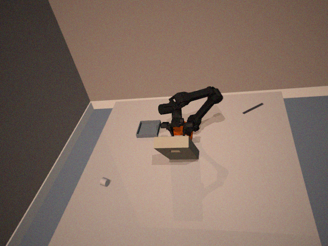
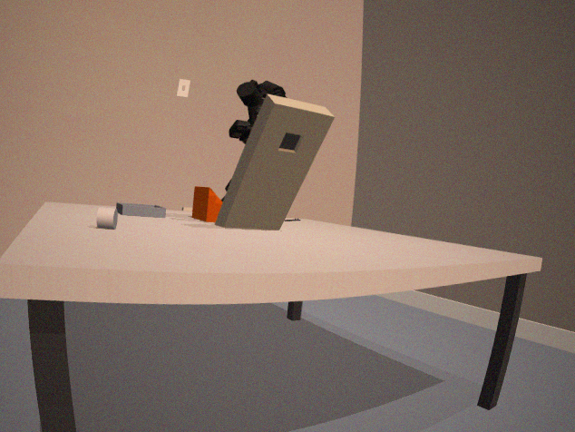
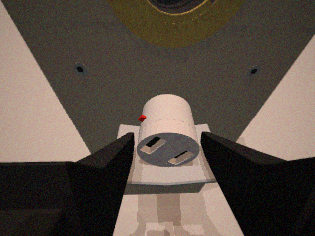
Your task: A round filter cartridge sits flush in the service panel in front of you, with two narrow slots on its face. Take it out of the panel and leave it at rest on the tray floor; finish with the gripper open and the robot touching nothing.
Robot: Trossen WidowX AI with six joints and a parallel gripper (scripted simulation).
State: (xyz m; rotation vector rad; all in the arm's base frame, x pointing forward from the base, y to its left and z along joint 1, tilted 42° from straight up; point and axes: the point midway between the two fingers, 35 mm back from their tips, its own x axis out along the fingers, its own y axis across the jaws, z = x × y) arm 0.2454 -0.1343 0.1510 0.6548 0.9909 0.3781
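The service panel lies 50 mm ahead of my gripper tip and 20 mm below it. The rest, counted from my gripper tip: blue-grey tray: 330 mm behind, 280 mm to the right, 200 mm below; round filter cartridge: right at my gripper tip.
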